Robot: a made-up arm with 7 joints.
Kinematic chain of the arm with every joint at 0, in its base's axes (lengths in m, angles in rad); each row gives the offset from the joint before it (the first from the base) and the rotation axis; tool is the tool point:
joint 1: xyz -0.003 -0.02 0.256 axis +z
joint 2: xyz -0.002 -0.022 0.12 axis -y
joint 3: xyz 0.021 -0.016 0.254 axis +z
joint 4: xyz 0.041 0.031 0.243 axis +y
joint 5: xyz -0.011 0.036 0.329 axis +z
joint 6: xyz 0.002 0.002 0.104 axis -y
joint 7: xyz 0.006 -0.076 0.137 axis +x
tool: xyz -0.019 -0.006 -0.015
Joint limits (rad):
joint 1: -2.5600..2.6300
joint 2: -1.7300..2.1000
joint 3: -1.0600..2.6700
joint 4: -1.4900..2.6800
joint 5: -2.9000..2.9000
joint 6: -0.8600..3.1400
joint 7: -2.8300..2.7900
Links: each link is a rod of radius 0.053 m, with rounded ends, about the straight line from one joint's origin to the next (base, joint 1, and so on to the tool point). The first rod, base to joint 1, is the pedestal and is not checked.
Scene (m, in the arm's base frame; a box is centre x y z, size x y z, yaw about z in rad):
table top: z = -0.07
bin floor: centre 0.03 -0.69 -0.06 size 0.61 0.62 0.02 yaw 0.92
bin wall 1: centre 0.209 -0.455 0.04 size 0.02 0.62 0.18 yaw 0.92
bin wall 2: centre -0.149 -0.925 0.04 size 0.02 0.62 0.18 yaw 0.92
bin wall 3: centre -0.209 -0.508 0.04 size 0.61 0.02 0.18 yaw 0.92
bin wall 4: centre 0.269 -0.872 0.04 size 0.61 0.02 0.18 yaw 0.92
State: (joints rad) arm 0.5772 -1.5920 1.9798 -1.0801 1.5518 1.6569 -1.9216
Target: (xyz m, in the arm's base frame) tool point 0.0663 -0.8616 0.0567
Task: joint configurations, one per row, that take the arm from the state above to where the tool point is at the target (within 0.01 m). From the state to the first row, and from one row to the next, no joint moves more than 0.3 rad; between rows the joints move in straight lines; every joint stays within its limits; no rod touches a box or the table.
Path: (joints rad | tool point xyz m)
1: 0.3164 -1.5666 1.9451 -1.1065 1.5576 1.5722 -1.9250 | 0.7991 -0.0621 0.1735
2: 0.0556 -1.5412 1.9103 -1.1328 1.5635 1.4875 -1.9283 | 0.7641 -0.2901 0.1954
3: -0.2053 -1.5158 1.8756 -1.1592 1.5693 1.4027 -1.9317 | 0.6640 -0.5017 0.2196
4: -0.4661 -1.4904 1.8408 -1.1855 1.5752 1.3180 -1.9351 | 0.5054 -0.6777 0.2461
5: -0.7269 -1.4650 1.8061 -1.2119 1.5810 1.2333 -1.9385 | 0.3005 -0.8018 0.2747
6: -0.9877 -1.4396 1.7713 -1.2382 1.5869 1.1486 -1.9418 | 0.0663 -0.8616 0.3055
7: -1.0615 -1.7300 1.9015 -1.0563 1.6180 1.0467 -1.9455 | 0.0663 -0.8616 0.0567

